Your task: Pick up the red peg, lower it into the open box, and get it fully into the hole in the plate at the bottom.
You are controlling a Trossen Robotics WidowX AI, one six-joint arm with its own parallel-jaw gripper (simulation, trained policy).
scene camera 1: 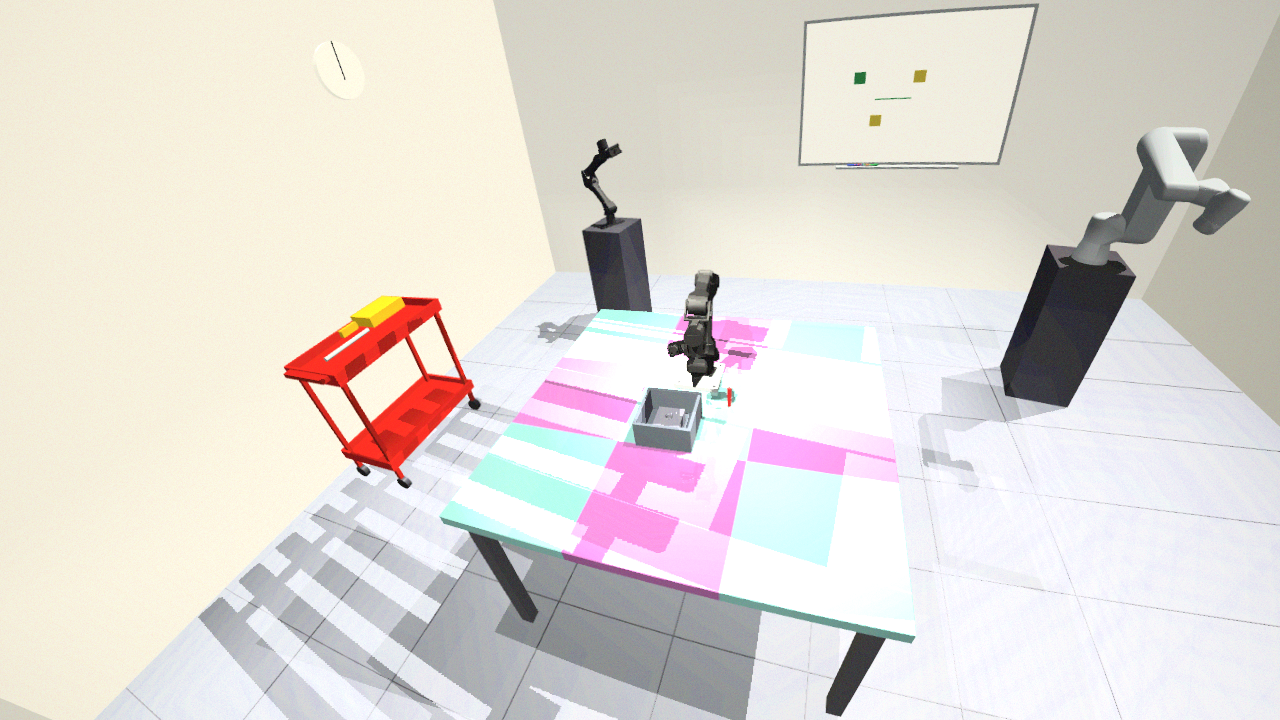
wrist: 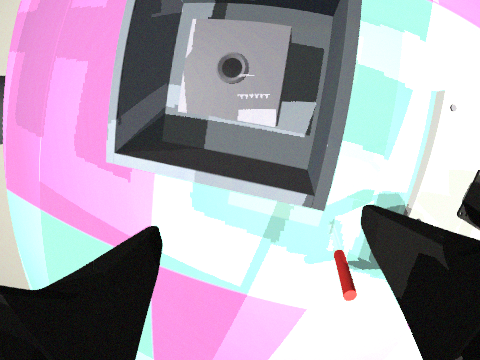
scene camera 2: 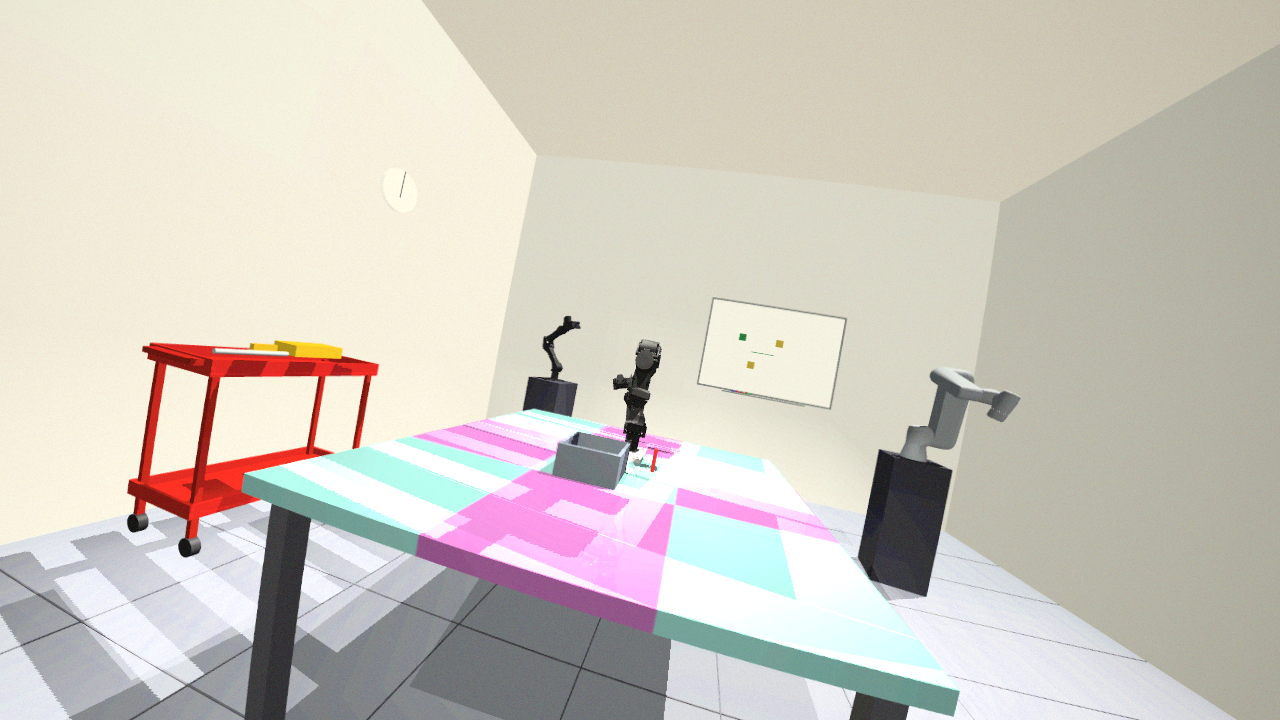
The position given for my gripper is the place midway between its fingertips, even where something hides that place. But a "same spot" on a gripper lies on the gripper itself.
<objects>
my gripper: scene camera 1; wrist 263,227; scene camera 2
grey box: scene camera 1; wrist 294,163; scene camera 2
same spot on my gripper: (scene camera 1: pixel 696 376) = (scene camera 2: pixel 636 407)
same spot on grey box: (scene camera 2: pixel 596 460) = (scene camera 1: pixel 669 434)
</objects>
